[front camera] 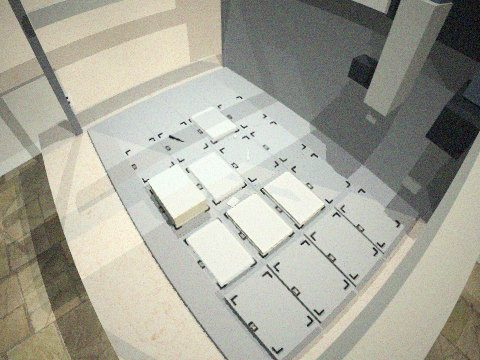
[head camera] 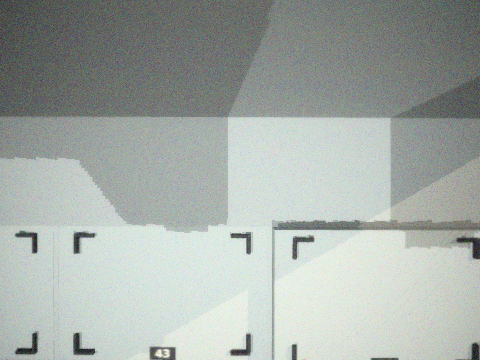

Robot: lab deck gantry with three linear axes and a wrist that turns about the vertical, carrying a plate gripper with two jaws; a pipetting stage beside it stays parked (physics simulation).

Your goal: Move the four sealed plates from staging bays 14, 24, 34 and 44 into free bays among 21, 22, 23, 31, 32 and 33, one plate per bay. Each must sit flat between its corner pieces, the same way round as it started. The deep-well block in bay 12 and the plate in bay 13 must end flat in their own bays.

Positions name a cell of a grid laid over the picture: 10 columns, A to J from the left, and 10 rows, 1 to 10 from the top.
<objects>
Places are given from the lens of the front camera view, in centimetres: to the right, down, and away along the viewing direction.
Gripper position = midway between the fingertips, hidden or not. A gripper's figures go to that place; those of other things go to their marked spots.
my gripper (front camera: I5): 36, 0, 46
plate (front camera: E8): -3, 16, 52
</objects>
